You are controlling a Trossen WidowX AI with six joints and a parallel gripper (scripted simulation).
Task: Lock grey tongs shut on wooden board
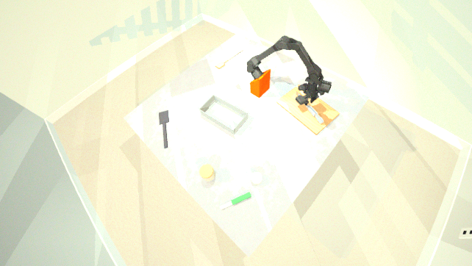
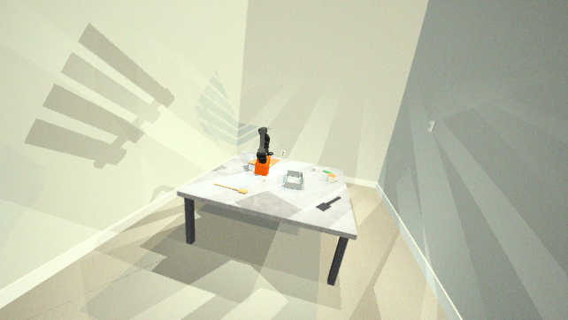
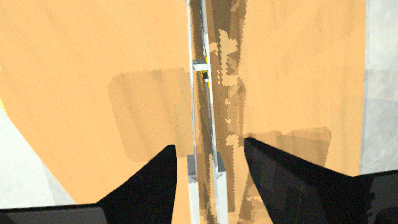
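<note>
Now: the yellow mark 1 cm behind my gripper tip, 4 cm to the right of it and 1 cm below it. Also, from my gripper tip: wooden board: 4 cm below; then roasting tin: 42 cm ahead, 39 cm to the right, 2 cm below; then dark spatula: 76 cm ahead, 67 cm to the right, 4 cm below.
</note>
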